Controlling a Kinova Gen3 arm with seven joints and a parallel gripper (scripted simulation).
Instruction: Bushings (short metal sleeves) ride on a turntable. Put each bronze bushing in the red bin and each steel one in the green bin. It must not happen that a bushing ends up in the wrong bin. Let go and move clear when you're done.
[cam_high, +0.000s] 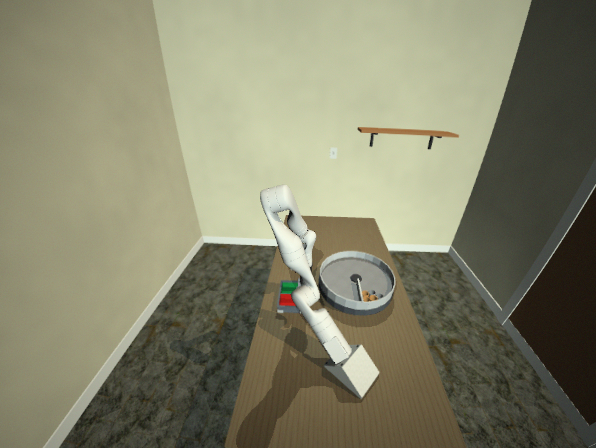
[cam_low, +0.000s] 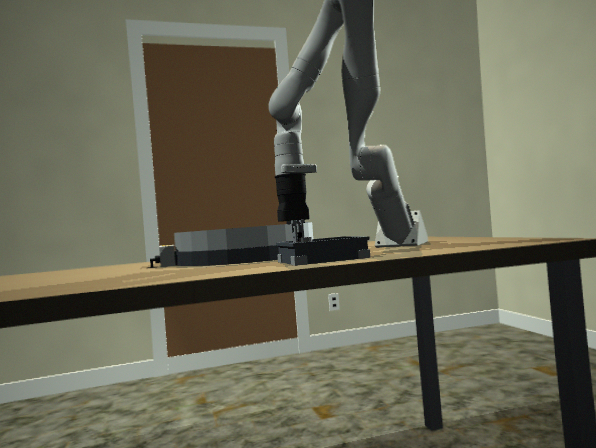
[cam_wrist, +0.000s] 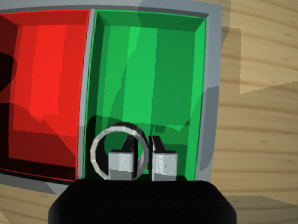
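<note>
Now: the bin tray 5 cm behind my hand, 3 cm to the left of it and 3 cm below it. Also, from my hand: grey turntable (30 cm to the right, 13 cm ahead).
</note>
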